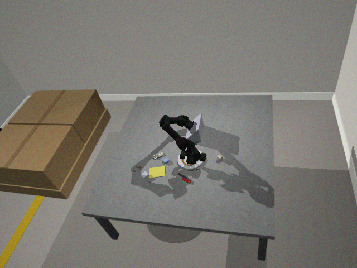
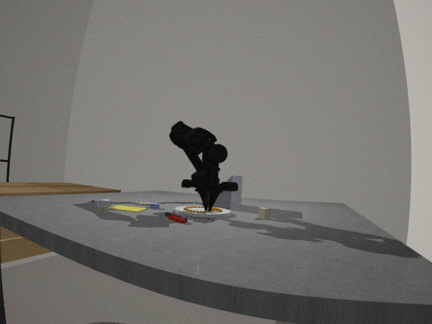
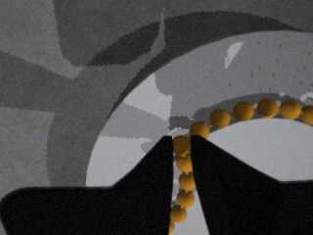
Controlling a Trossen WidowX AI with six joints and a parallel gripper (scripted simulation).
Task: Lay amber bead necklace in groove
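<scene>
My gripper tip is now 50 mm past the round bead board, 40 mm to the left of it and 10 mm above it. The rest, counted from my gripper tip: blue cube 230 mm to the right, 10 mm below, 10 mm behind; then cream cube 180 mm to the left, 70 mm behind; then red-handled tool 130 mm ahead, 40 mm to the right, 10 mm below.
</scene>
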